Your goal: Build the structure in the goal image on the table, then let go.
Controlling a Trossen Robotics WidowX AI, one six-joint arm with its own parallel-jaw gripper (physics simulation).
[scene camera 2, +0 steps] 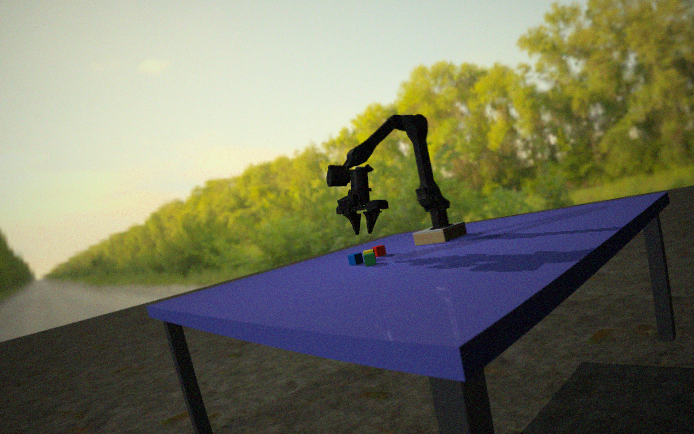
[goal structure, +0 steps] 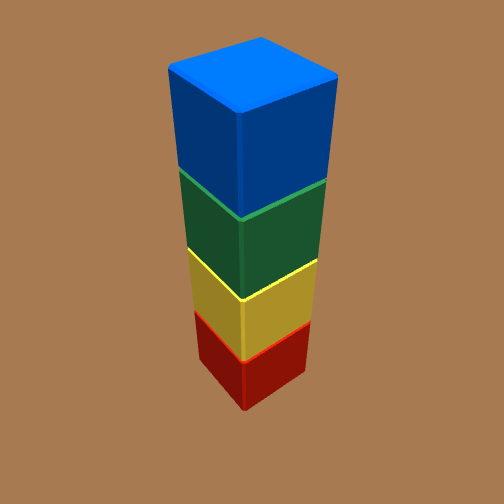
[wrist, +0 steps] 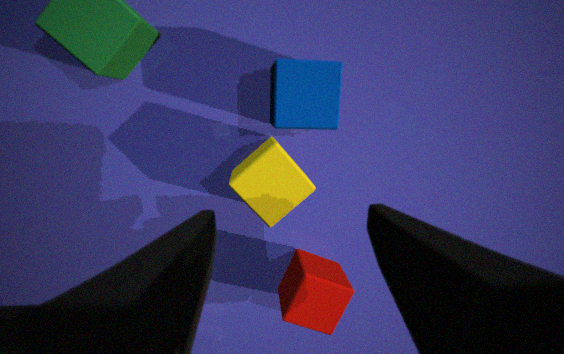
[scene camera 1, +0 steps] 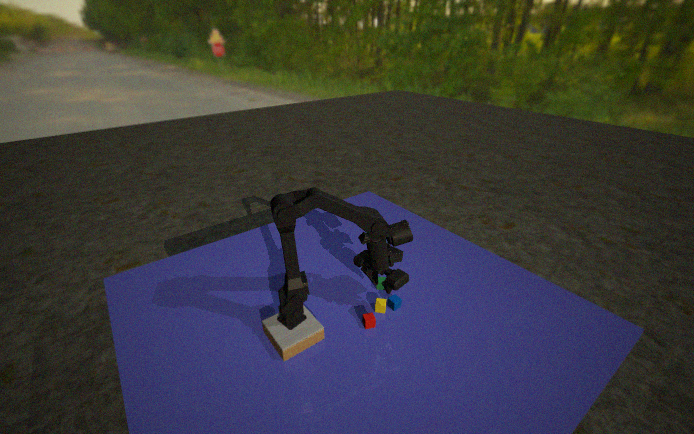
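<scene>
A yellow cube [scene camera 1: 380, 305] [wrist: 272, 185] lies on the blue table [scene camera 1: 460, 358] [scene camera 2: 307, 307], between the blue cube and the red cube. The blue cube [scene camera 1: 394, 302] [scene camera 2: 354, 259] [wrist: 307, 95] is close to it, with a small gap. The red cube [scene camera 1: 369, 320] [scene camera 2: 379, 250] [wrist: 317, 295] lies apart on the arm-base side. The green cube [scene camera 1: 381, 282] [scene camera 2: 369, 257] [wrist: 100, 35] lies apart, at the top left in the wrist view, partly cut off. My gripper [scene camera 2: 363, 233] [wrist: 292, 219] is open and empty, above the cubes. In scene camera 1 its fingers are partly hidden.
The arm stands on a wooden base block [scene camera 1: 294, 337] [scene camera 2: 440, 233] beside the cubes. The arm's shadows fall across the table. A table edge runs behind the cubes in the second scene view.
</scene>
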